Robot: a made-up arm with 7 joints.
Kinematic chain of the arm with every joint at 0, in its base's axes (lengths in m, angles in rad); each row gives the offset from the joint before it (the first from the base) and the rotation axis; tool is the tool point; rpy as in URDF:
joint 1: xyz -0.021 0.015 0.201 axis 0 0.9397 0.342
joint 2: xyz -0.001 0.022 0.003 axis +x
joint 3: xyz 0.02 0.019 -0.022 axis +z
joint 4: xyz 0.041 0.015 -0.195 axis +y
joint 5: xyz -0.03 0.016 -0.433 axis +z
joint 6: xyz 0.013 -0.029 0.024 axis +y
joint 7: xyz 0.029 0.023 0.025 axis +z
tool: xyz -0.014 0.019 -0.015 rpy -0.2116 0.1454 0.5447
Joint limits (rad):
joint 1: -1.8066..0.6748
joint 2: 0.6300..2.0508
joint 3: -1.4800..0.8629
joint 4: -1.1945..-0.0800
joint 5: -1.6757..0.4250
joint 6: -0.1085..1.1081
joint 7: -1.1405..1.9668
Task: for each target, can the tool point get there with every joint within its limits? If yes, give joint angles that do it. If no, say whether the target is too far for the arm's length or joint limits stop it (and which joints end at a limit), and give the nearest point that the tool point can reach.
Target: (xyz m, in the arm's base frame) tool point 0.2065 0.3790 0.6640
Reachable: yes | joints -0.4648 1.8399 0.5750 -0.9476 -1.3183 0.5822 -0.7884
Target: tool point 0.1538 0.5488 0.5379
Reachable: yes | joints -1.4256 1.7270 -0.6651 -0.2542 0.1350 0.6167 0.1484
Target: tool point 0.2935 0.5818 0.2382
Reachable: yes | joints -0.8673 1.4591 -1.0027 -0.2608 -1.4503 0.7911 1.1538
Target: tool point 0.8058 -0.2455 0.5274
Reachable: no: too far | nearest point 0.5656 -0.1334 0.4406 | short by 0.279 m
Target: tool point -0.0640 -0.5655 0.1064
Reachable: no: joint limits stop it (at a limit: joint 1, joint 2, joint 3, joint 4, joint 7) | nearest point 0.3908 -0.3064 0.2877 | short by 0.554 m
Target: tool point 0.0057 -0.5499 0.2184
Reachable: no: joint limits stop it (at a limit: joint 1, joint 2, joint 4, joint 7) | nearest point 0.3743 -0.3148 0.3455 | short by 0.455 m
